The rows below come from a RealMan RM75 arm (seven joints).
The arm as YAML. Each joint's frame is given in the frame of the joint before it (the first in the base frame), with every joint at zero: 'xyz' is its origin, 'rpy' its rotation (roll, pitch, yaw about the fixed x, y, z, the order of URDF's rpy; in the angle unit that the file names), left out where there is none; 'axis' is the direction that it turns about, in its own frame. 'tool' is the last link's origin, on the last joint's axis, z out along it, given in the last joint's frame.
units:
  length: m
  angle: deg
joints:
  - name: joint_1
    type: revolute
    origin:
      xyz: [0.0, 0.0, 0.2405]
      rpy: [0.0, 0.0, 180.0]
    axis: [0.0, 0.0, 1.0]
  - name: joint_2
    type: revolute
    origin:
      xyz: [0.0, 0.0, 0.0]
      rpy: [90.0, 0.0, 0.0]
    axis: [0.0, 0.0, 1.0]
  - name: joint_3
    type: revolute
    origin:
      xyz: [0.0, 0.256, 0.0]
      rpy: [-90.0, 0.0, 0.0]
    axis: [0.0, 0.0, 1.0]
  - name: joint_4
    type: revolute
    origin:
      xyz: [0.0, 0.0, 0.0]
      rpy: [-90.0, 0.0, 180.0]
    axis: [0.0, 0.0, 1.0]
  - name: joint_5
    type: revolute
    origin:
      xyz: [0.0, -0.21, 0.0]
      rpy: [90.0, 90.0, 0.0]
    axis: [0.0, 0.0, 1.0]
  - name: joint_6
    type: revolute
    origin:
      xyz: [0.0, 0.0, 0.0]
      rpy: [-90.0, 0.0, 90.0]
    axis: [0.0, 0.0, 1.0]
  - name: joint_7
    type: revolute
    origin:
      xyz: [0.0, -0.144, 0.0]
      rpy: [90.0, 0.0, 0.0]
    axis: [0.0, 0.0, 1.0]
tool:
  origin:
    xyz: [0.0, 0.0, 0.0]
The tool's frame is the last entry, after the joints.
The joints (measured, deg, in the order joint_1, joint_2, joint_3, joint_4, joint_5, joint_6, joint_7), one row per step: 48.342, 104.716, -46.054, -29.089, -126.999, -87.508, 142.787; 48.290, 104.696, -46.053, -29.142, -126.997, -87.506, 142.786; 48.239, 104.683, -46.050, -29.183, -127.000, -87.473, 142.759; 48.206, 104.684, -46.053, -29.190, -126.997, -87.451, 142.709; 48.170, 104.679, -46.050, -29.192, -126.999, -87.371, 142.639; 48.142, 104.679, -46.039, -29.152, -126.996, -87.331, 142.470; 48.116, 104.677, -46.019, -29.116, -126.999, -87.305, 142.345; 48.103, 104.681, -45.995, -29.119, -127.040, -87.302, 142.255; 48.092, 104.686, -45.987, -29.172, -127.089, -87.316, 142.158; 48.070, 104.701, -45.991, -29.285, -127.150, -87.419, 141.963; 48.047, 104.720, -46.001, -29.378, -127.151, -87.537, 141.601; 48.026, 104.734, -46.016, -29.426, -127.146, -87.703, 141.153; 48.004, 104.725, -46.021, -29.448, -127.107, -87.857, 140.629; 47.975, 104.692, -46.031, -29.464, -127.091, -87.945, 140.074; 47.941, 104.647, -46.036, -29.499, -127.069, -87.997, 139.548
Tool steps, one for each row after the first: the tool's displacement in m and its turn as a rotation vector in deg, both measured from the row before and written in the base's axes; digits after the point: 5 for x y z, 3 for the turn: 0.00030, -0.00004, 0.00031, 0.052, -0.029, -0.014; 0.00034, -0.00001, 0.00024, 0.070, -0.039, -0.002; 0.00023, -0.00007, 0.00002, 0.028, -0.018, 0.019; 0.00034, 0.00006, 0.00008, 0.086, -0.045, 0.021; 0.00030, -0.00009, -0.00008, 0.034, -0.023, 0.101; 0.00028, -0.00010, -0.00004, 0.025, -0.011, 0.062; 0.00016, -0.00006, 0.00000, 0.010, -0.038, 0.066; 0.00006, -0.00001, 0.00010, 0.013, -0.068, 0.116; -0.00005, -0.00018, 0.00013, -0.043, -0.089, 0.257; -0.00017, -0.00023, 0.00005, -0.041, -0.055, 0.415; -0.00013, -0.00041, -0.00006, -0.105, -0.041, 0.479; -0.00010, -0.00035, 0.00008, -0.067, -0.027, 0.534; 0.00013, -0.00020, 0.00026, -0.001, -0.094, 0.542; 0.00017, -0.00006, 0.00044, 0.057, -0.106, 0.516
